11 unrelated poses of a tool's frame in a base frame.
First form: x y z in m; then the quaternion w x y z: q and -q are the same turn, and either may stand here.
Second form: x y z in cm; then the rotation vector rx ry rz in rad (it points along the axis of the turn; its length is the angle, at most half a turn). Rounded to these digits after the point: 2 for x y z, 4 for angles.
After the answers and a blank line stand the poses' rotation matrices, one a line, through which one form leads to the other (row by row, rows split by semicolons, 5 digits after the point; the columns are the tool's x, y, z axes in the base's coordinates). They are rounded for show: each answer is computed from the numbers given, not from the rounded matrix.
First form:
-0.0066 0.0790 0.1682 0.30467 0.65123 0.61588 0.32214
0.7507 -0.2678 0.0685 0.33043 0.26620 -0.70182 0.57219
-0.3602 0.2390 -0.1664 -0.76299 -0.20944 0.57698 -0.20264
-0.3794 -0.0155 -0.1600 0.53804 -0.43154 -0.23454 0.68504
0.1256 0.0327 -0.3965 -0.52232 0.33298 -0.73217 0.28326
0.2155 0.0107 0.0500 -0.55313 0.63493 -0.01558 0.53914
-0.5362 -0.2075 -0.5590 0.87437 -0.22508 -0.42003 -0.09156
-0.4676 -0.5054 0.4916 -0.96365 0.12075 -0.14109 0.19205
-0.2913 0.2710 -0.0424 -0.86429 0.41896 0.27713 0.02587
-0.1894 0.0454 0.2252 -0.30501 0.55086 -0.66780 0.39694
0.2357 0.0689 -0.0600 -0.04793 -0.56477 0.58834 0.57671
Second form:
-0.66 7.90 16.82 1.7247 1.6310 0.8531
75.07 -26.78 6.85 0.6961 -1.8352 1.4963
-36.02 23.90 -16.64 0.4555 -1.2548 0.4407
-37.94 -1.55 -16.00 -1.0267 -0.5580 1.6298
12.56 3.27 -39.65 -0.7975 1.7536 -0.6784
21.55 1.07 5.00 -1.5009 0.0368 -1.2745
-53.62 -20.75 -55.90 -0.4700 -0.8771 -0.1912
-46.76 -50.54 49.16 -0.2445 0.2857 -0.3888
-29.13 27.10 -4.24 -0.8780 -0.5808 -0.0542
-18.94 4.54 22.52 -1.4586 1.7682 -1.0510
23.57 6.89 -6.00 1.7221 -1.7940 -1.7585

0.03384 0.60586 0.79485; 0.99845 -0.05574 -0.00002; 0.04429 0.79361 -0.60681
-0.63991 -0.75179 -0.15917; 0.00449 0.20347 -0.97907; 0.76844 -0.62723 -0.12683
0.25205 -0.55092 -0.79559; 0.06754 0.83014 -0.55345; 0.96535 0.08576 0.24645
-0.04857 -0.53473 -0.84363; 0.93958 -0.31101 0.14303; -0.33886 -0.78571 0.51753
-0.23261 -0.19169 0.95349; -0.78350 0.61778 -0.06694; -0.57621 -0.76263 -0.29389
0.41817 0.57664 0.70187; -0.61621 -0.38761 0.68560; 0.66739 -0.71919 0.19325
0.63038 0.34920 -0.69331; 0.02897 0.88191 0.47053; 0.77575 -0.31669 0.54582
0.88642 0.33607 0.31831; -0.40421 0.89707 0.17853; -0.22554 -0.28692 0.93103
0.84506 0.27693 -0.45737; 0.18750 0.64760 0.73855; 0.50072 -0.70987 0.49534
-0.20704 -0.49359 0.84469; -0.97787 0.07798 -0.19412; 0.02995 -0.86619 -0.49881
-0.35748 -0.60927 -0.70781; -0.71984 -0.30312 0.62446; -0.59502 0.73274 -0.33022

